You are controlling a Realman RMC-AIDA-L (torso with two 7-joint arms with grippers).
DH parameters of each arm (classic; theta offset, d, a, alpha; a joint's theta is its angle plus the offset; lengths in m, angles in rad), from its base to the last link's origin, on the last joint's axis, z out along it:
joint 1: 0 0.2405 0 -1.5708
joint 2: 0 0 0 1.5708
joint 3: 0 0.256 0 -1.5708
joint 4: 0 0 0 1.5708
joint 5: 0 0.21 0 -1.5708
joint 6: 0 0 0 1.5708
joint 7: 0 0.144 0 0
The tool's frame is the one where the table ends.
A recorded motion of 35 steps. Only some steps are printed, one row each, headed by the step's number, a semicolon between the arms.
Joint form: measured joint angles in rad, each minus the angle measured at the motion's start. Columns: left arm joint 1, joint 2, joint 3, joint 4, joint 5, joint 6, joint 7; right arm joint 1, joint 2, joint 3, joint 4, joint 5, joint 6, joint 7.
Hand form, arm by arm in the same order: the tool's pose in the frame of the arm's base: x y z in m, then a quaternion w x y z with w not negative. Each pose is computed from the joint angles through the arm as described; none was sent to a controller.
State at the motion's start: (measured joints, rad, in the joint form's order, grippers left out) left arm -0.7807 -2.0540 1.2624 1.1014 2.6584 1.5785 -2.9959; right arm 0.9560 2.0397 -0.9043 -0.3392 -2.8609 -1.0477 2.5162
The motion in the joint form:
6: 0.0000 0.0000 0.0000 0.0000 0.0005 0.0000 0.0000; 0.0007 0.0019 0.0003 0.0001 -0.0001 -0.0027 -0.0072
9: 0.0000 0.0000 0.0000 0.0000 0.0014 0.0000 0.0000; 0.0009 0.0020 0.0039 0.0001 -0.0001 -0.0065 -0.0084
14: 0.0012 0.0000 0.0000 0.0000 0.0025 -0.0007 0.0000; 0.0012 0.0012 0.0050 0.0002 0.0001 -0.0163 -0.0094
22: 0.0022 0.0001 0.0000 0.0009 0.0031 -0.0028 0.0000; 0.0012 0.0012 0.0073 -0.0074 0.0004 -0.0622 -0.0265
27: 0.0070 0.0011 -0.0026 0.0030 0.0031 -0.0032 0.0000; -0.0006 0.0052 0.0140 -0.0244 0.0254 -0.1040 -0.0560
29: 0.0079 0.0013 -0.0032 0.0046 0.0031 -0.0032 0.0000; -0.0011 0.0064 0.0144 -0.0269 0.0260 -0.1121 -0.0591
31: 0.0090 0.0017 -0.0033 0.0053 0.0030 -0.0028 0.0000; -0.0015 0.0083 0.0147 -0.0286 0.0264 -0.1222 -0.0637
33: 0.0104 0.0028 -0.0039 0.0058 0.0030 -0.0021 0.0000; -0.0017 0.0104 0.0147 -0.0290 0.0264 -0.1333 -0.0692
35: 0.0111 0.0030 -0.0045 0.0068 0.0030 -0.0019 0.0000; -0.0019 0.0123 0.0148 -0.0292 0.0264 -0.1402 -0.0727
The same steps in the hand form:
6: -0.1834 0.3827 0.0030 0.19685 -0.79489 -0.54903 0.16726; 0.2731 0.3979 -0.0492 0.19675 -0.82556 0.49287 -0.19189
9: -0.1835 0.3827 0.0030 0.19716 -0.79479 -0.54897 0.16756; 0.2729 0.3975 -0.0493 0.19488 -0.82551 0.49391 -0.19131
14: -0.1841 0.3826 0.0031 0.19768 -0.79438 -0.54930 0.16779; 0.2727 0.3964 -0.0493 0.19078 -0.82542 0.49511 -0.19274
22: -0.1843 0.3829 0.0033 0.19878 -0.79434 -0.54917 0.16711; 0.2710 0.3917 -0.0493 0.17146 -0.82910 0.49313 -0.20005
27: -0.1860 0.3825 0.0043 0.19963 -0.79295 -0.55120 0.16601; 0.2650 0.3888 -0.0509 0.15117 -0.83669 0.48988 -0.19263
29: -0.1860 0.3826 0.0046 0.20008 -0.79289 -0.55128 0.16547; 0.2645 0.3879 -0.0513 0.14746 -0.83749 0.48938 -0.19331
31: -0.1864 0.3824 0.0049 0.20020 -0.79264 -0.55160 0.16550; 0.2638 0.3863 -0.0521 0.14207 -0.83861 0.48852 -0.19467
33: -0.1870 0.3823 0.0055 0.20053 -0.79207 -0.55225 0.16563; 0.2633 0.3842 -0.0532 0.13559 -0.83984 0.48741 -0.19675
35: -0.1872 0.3823 0.0057 0.20078 -0.79194 -0.55245 0.16530; 0.2628 0.3828 -0.0542 0.13124 -0.84064 0.48672 -0.19798

